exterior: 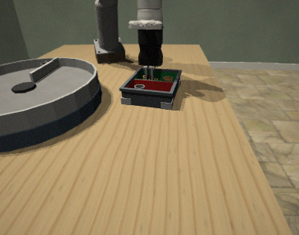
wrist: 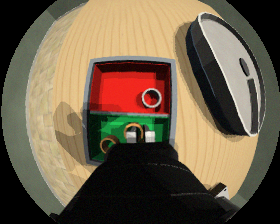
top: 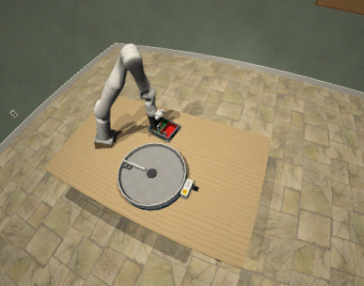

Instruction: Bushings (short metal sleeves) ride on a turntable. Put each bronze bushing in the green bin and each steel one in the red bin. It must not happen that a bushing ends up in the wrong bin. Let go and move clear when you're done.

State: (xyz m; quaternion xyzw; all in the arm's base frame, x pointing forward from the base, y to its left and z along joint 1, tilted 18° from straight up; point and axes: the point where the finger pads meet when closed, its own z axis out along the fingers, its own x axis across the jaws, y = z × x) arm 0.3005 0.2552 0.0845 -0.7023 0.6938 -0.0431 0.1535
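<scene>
My hand is 3 cm short of the bin and 2 cm to the right of it. Round my hand: grey turntable 18 cm ahead, 33 cm to the right, 2 cm above.
</scene>
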